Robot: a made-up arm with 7 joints.
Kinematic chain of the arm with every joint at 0, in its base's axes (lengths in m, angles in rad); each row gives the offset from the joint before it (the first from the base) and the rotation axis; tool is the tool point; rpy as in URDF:
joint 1: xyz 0 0 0.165 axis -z
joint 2: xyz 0 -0.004 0.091 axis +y
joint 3: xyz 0 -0.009 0.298 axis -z
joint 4: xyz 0 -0.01 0.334 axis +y
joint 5: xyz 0 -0.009 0.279 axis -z
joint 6: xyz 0 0 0.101 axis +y
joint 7: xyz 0 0 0.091 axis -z
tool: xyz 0 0 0 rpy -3.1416 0 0
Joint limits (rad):
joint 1: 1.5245..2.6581
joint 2: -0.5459..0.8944
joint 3: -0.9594..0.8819
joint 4: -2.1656..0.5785
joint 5: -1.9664..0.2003
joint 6: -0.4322..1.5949
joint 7: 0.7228..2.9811
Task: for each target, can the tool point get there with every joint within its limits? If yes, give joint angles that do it. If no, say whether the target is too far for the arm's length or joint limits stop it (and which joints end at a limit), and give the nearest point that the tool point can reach.
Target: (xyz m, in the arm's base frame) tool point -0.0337 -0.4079 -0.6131
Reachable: no: joint limits stop it (at a limit: joint 1, joint 2, joint 3, joint 4, joint 6) | nearest point 0.4597 -0.0470 0.4213 | short by 1.202 m
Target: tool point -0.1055 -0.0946 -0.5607
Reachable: no: joint limits stop it (at a limit: joint 1, joint 2, joint 4, joint 6) | nearest point -0.1321 0.4698 0.3664 | short by 1.086 m
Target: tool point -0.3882 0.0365 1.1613
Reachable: yes | joints 2.5666 0.6557 -0.5857 -0.9464 -0.1375 -0.0440 2.2594
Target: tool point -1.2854 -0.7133 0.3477
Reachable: no: too far | nearest point -0.8314 -0.4614 0.6431 | short by 0.597 m
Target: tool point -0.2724 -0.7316 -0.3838
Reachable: no: joint limits stop it (at a limit: joint 2, joint 4, joint 6) | nearest point -0.3065 -0.8233 0.5974 | short by 0.986 m
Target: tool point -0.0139 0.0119 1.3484
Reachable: yes | joints 1.6772 -0.0307 0.4039 -0.0302 -0.6282 0.5110 1.3034
